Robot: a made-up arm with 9 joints. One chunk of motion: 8 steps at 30 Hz.
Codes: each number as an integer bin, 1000 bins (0 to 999) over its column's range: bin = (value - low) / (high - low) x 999, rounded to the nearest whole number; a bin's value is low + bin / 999 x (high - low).
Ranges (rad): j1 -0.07..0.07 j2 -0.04..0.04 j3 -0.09..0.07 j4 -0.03..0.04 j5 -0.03..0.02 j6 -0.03..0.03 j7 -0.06..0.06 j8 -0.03..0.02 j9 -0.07..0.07
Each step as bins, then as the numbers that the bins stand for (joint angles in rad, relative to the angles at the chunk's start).
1 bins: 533 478 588 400 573 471 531 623 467
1 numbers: 0.0047 -0.0017 0.0042 -0.0020 -0.0013 -0.0017 0.0038 0.0012 -0.0046
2 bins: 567 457 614 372 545 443 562 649 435
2 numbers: 0.0095 -0.0034 0.0083 -0.0039 -0.0027 -0.0034 0.0075 0.0025 -0.0090
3 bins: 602 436 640 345 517 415 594 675 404
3 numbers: 0.0144 -0.0051 0.0125 -0.0058 -0.0041 -0.0051 0.0114 0.0038 -0.0134
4 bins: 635 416 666 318 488 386 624 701 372
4 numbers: 0.0190 -0.0067 0.0167 -0.0077 -0.0056 -0.0068 0.0150 0.0051 -0.0179
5 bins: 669 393 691 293 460 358 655 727 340
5 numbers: 0.0238 -0.0085 0.0207 -0.0095 -0.0070 -0.0085 0.0187 0.0064 -0.0224
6 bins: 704 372 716 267 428 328 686 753 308
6 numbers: 0.0287 -0.0102 0.0247 -0.0113 -0.0086 -0.0103 0.0224 0.0077 -0.0268
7 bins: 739 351 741 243 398 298 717 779 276
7 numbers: 0.0336 -0.0119 0.0287 -0.0130 -0.0101 -0.0121 0.0261 0.0090 -0.0313
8 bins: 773 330 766 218 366 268 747 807 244
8 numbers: 0.0383 -0.0136 0.0327 -0.0147 -0.0117 -0.0139 0.0297 0.0104 -0.0358
